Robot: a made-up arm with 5 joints.
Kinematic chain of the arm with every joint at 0, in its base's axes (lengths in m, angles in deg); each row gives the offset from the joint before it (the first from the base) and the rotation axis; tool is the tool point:
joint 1: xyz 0 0 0.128 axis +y
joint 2: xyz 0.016 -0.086 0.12 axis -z
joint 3: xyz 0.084 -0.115 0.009 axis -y
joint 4: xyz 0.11 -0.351 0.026 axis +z
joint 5: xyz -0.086 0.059 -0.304 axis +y
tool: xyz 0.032 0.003 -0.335
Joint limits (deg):
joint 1: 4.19..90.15
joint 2: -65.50..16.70
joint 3: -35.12..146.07
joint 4: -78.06..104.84
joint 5: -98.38..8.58
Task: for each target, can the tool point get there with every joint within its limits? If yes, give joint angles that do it. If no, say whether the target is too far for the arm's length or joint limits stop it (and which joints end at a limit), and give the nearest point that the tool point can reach.
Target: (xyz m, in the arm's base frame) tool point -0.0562 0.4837 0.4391
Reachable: no: joint limits stop it (at a limit: joint 1, joint 2) | nearest point 0.3951 0.1934 0.3721 | short by 0.541 m
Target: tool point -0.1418 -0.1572 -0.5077
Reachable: yes | joints 71.81 -32.50 25.24 58.48 -27.19
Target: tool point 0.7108 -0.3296 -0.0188
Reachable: yes | joints 70.52 -24.85 123.98 8.10 -64.92
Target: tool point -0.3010 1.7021 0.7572
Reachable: no: too far | nearest point 0.6336 0.3865 0.4143 | short by 1.650 m
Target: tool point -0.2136 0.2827 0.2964
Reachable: no: joint limits stop it (at a limit: joint 1, joint 2) | nearest point -0.1677 0.0411 -0.1758 | short by 0.532 m
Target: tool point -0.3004 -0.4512 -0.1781
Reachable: yes | joints 57.35 -22.56 -21.48 82.61 -26.28
